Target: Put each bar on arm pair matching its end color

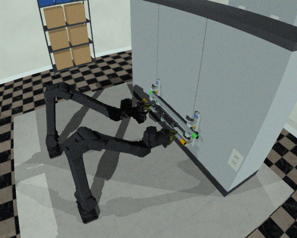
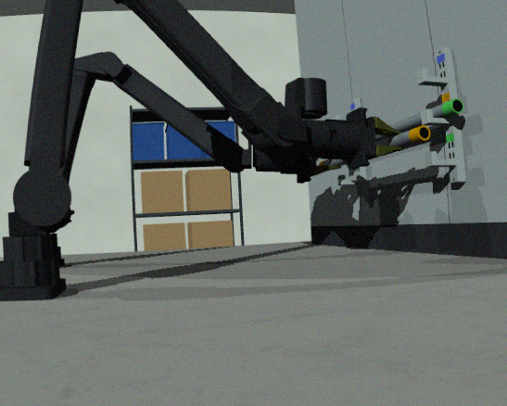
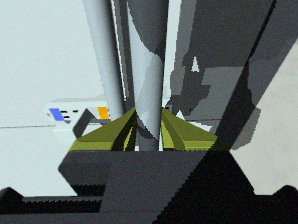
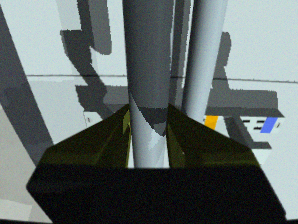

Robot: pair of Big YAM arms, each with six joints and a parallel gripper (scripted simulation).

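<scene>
The orange-ended bar is 15 cm to the left of my right hand and 2 cm ahead of it. Also, from my right hand: green-ended bar 13 cm to the left, 8 cm ahead, 4 cm above; grey cabinet wall 27 cm ahead, 23 cm above, 15 cm to the left; wall outlet 38 cm to the right, 8 cm above, 4 cm ahead.
</scene>
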